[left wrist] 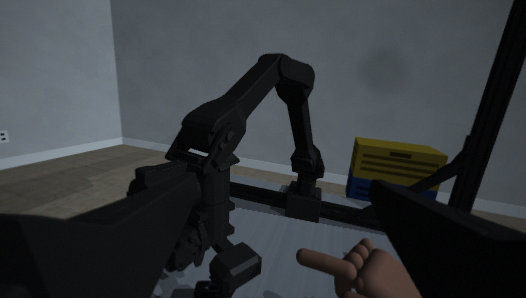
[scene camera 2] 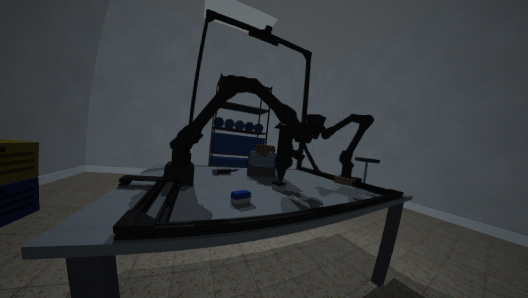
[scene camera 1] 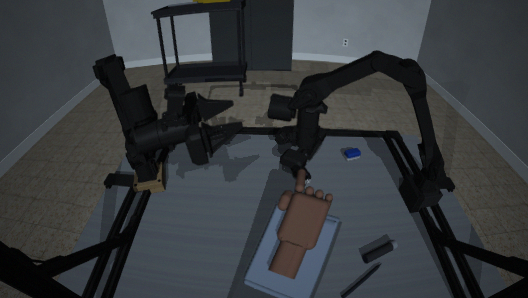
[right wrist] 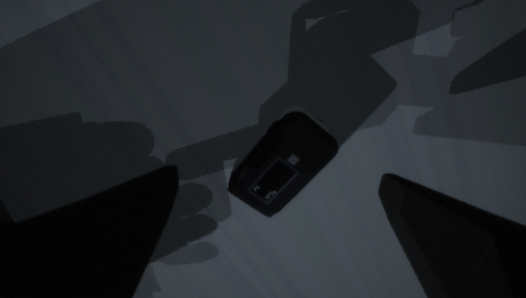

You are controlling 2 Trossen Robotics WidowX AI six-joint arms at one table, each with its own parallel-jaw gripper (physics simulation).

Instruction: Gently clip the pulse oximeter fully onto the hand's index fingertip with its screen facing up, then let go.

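Observation:
The black pulse oximeter (right wrist: 283,167) lies on the table with its screen facing up; it is mostly hidden in scene camera 1. My right gripper (right wrist: 281,179) (scene camera 2: 281,179) is open and points down over it, a finger to either side of it in the right wrist view, with nothing held. The brown hand (scene camera 1: 303,215) (left wrist: 387,275) (scene camera 2: 265,149) rests on a pale blue block (scene camera 1: 256,270), its index finger (scene camera 1: 300,181) (left wrist: 322,262) stretched out toward the right gripper. My left gripper (scene camera 1: 237,114) is open and empty, raised above the table at the left of scene camera 1.
A blue and white block (scene camera 1: 352,153) (scene camera 2: 241,196) lies toward the far edge of the table. A dark cylinder (scene camera 1: 378,251) and a thin dark pen (scene camera 1: 361,280) lie right of the hand in scene camera 1. Black frame rails run along the table's sides and far edge.

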